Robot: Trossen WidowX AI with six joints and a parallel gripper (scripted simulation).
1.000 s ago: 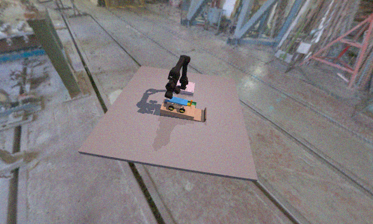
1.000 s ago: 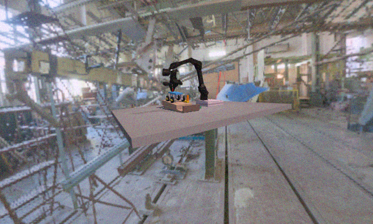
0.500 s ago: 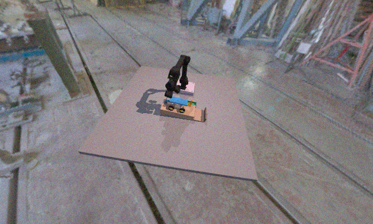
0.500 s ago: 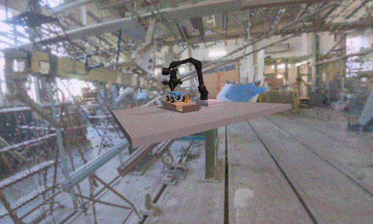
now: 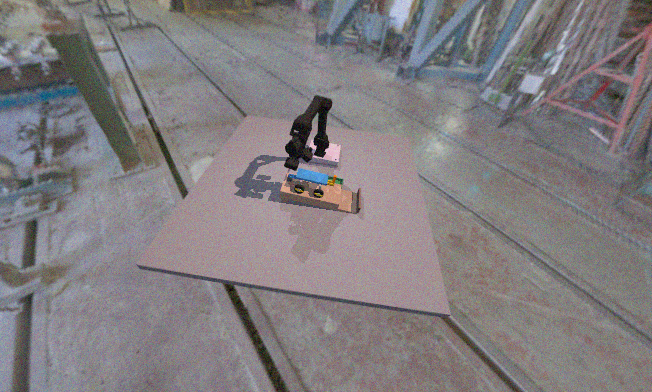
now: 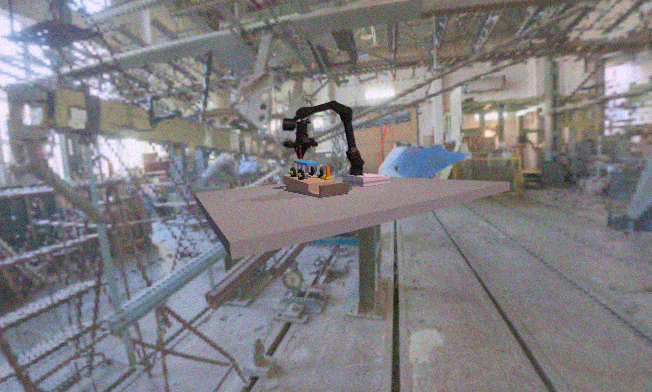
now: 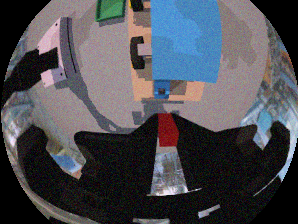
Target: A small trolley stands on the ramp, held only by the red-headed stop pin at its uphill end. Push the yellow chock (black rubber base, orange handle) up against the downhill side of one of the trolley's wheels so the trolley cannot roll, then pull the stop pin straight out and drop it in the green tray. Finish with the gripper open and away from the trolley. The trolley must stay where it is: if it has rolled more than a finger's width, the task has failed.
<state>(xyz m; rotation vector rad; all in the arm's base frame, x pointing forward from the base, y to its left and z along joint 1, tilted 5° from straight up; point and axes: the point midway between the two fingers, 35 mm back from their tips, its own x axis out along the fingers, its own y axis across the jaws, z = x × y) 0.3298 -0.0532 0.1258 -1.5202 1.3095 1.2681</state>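
Now: the yellow chock 200 mm to the left of my gripper tip, 90 mm below it and 80 mm behind it. From my gripper tip the other things lie so: red-headed stop pin right at my gripper tip; raised end stop 380 mm to the left, 150 mm below, 50 mm behind; blue trolley 120 mm to the left, 60 mm below.
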